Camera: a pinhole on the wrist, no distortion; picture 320 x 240 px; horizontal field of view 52.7 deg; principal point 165.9 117.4 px. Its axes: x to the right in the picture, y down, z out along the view. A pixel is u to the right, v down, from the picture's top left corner.
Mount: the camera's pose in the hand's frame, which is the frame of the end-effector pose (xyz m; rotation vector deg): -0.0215 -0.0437 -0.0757 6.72 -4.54 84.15
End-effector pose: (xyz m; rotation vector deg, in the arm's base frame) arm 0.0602 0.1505 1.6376 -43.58 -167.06 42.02
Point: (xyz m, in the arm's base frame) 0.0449 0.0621 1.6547
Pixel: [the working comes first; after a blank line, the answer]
In the camera's frame: -0.0265 0.0073 0.1053

85 140
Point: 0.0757 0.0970 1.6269
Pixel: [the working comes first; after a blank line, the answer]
In the camera's frame: 0.0259 0.0211 0.1030

247 183
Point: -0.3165 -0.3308 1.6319
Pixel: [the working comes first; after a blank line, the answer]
In the camera's frame: -0.4307 -0.1634 0.4102

outside the picture
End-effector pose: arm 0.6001 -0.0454 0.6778 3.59 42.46 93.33
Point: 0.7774 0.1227 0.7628
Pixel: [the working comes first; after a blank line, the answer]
In the camera's frame: -0.0223 -0.1016 0.3011

142 8
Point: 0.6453 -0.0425 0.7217
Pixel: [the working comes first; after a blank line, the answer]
In the camera's frame: 0.0419 0.0083 0.1272

272 138
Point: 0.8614 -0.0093 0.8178
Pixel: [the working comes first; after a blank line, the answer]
In the camera's frame: -0.0793 0.0518 0.3283

88 168
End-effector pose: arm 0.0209 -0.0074 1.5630 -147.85 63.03 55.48
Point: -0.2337 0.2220 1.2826
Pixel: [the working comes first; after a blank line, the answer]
In the camera's frame: 0.0889 0.0862 0.4997

223 173
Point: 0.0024 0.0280 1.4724
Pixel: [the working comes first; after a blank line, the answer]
In the camera's frame: 0.0489 -0.0404 0.1653

261 38
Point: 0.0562 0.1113 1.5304
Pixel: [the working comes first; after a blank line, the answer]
In the camera's frame: -0.0521 0.0063 0.1371

43 132
